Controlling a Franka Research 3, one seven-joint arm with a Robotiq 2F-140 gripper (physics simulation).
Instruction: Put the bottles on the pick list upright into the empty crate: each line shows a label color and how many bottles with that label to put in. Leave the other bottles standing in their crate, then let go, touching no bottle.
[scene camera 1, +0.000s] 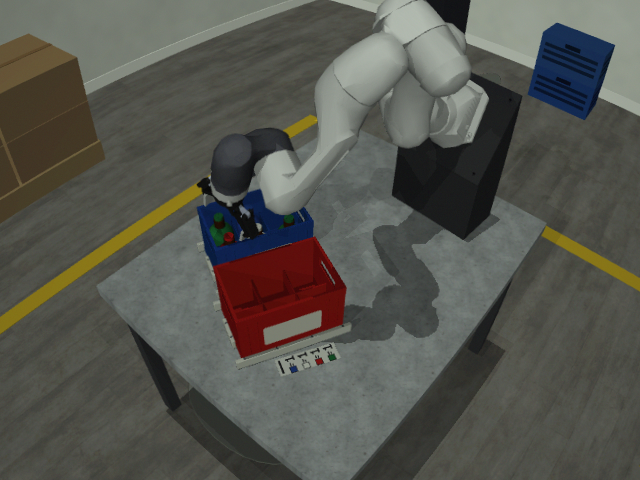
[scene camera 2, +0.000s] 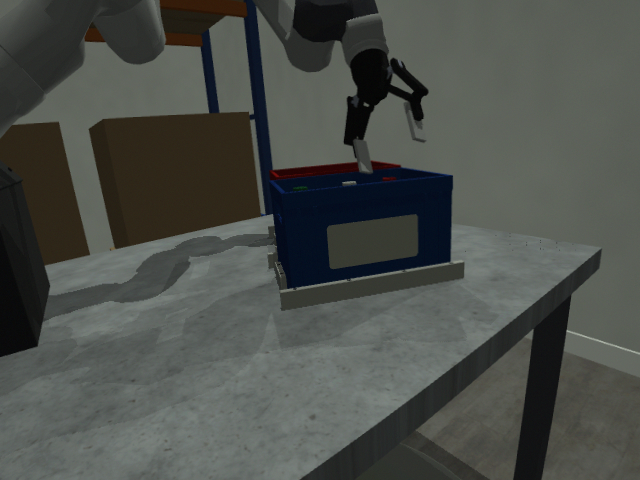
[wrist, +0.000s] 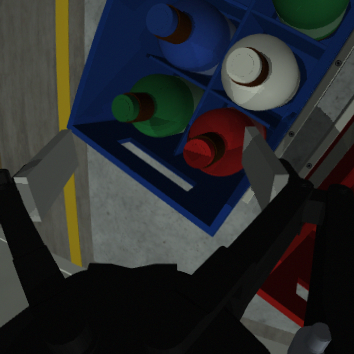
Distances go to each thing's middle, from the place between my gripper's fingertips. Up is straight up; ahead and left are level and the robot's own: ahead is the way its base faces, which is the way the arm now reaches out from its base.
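The white bottle (wrist: 259, 71) is what I see now, 12 cm below my hand, and it is also 3 cm to the left of my hand and 7 cm behind it.
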